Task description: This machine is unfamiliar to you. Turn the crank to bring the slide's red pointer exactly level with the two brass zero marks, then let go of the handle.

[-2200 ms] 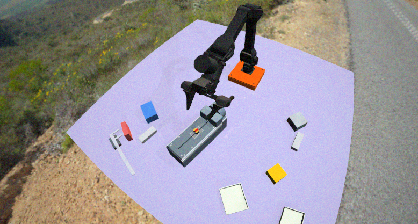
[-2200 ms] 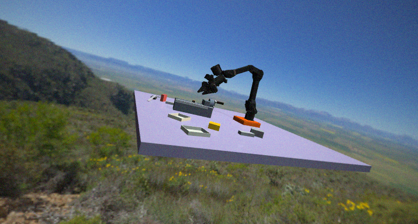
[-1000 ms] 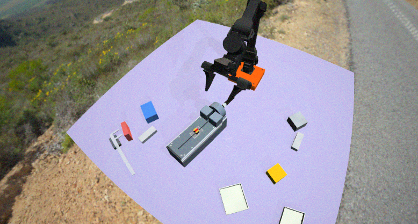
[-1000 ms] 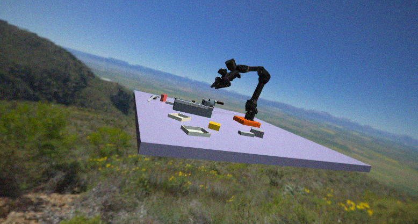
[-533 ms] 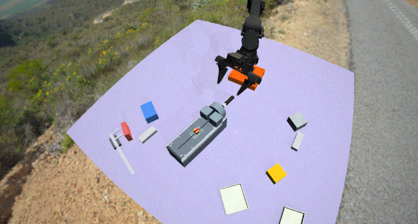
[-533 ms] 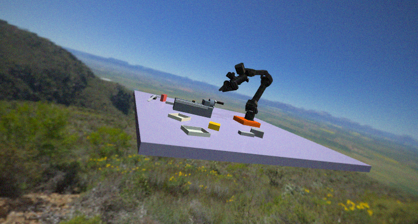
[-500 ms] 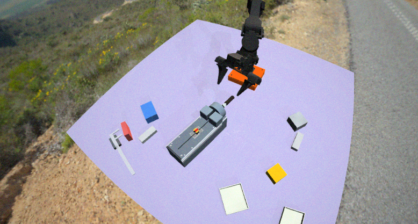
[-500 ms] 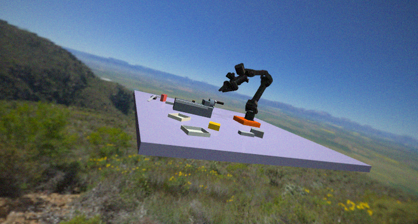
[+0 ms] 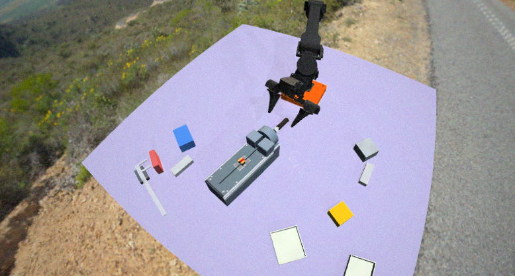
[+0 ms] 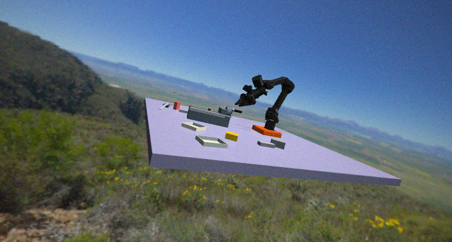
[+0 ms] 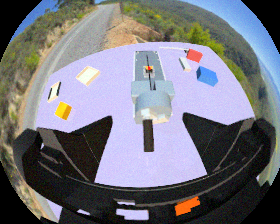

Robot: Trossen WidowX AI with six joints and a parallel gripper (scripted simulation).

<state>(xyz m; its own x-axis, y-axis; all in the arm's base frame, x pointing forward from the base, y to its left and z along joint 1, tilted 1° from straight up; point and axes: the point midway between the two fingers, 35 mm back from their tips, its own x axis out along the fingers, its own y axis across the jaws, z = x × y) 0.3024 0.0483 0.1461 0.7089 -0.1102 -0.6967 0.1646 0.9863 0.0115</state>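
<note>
The dark crank handle is 4 cm below my gripper tip and 2 cm behind it. Round my gripper tip: red pointer 16 cm ahead, 7 cm below, 4 cm to the right; yellow block 31 cm to the left, 14 cm below, 13 cm ahead; grey cube 30 cm to the left, 15 cm behind, 13 cm below.
</note>
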